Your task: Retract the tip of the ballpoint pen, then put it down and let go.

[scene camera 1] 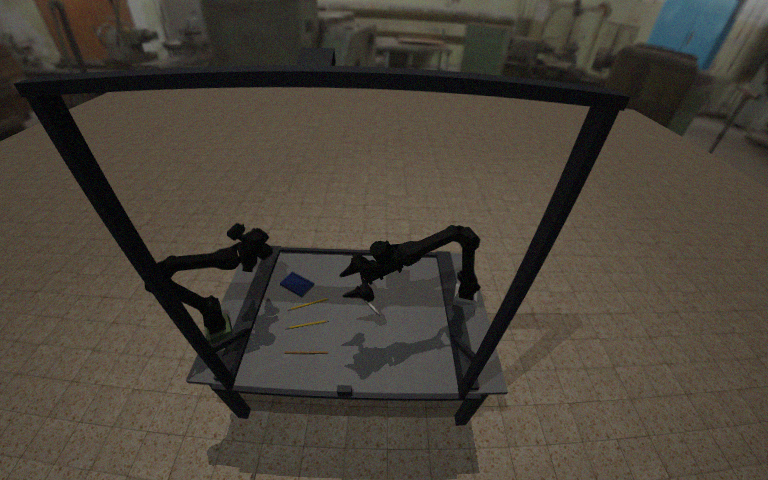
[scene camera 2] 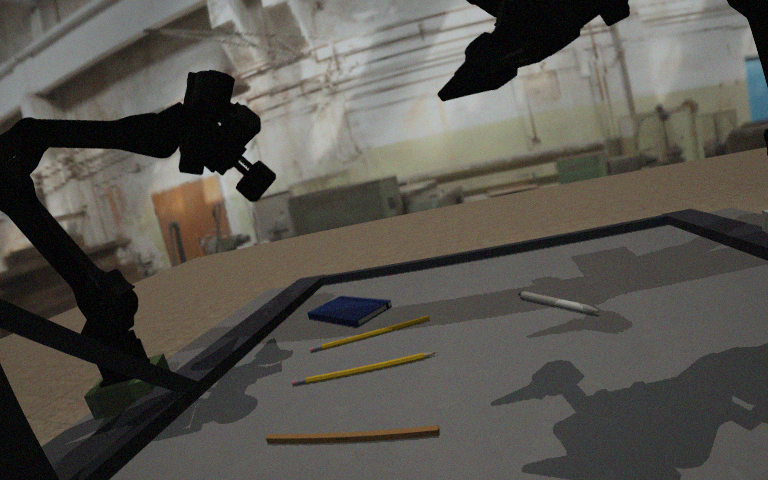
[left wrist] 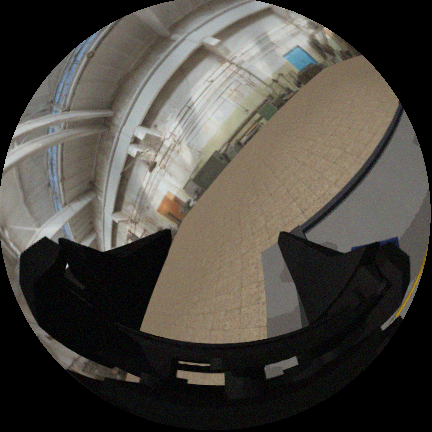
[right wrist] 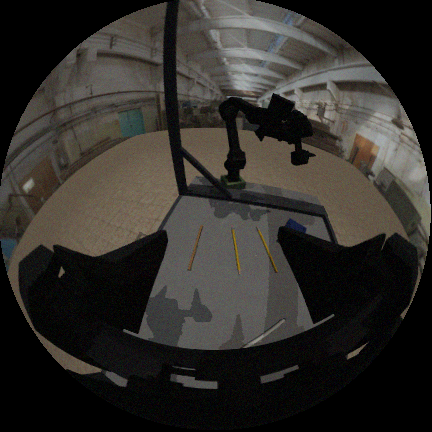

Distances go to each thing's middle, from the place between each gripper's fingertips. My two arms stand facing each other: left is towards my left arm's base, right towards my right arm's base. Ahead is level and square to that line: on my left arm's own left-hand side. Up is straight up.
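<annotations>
Relative to my left hand, the green object (scene camera 2: 111, 400) is far below, far behind and a fair way to the left of it; the orange pencil (scene camera 2: 426, 431) is 320 mm below, 400 mm behind and 180 mm to the right of it.
My right hand is 300 mm above the orange pencil, 70 mm past it and 160 mm to the right of it. The green object is far below my right hand, far to the left of it and a little ahead of it.
</annotations>
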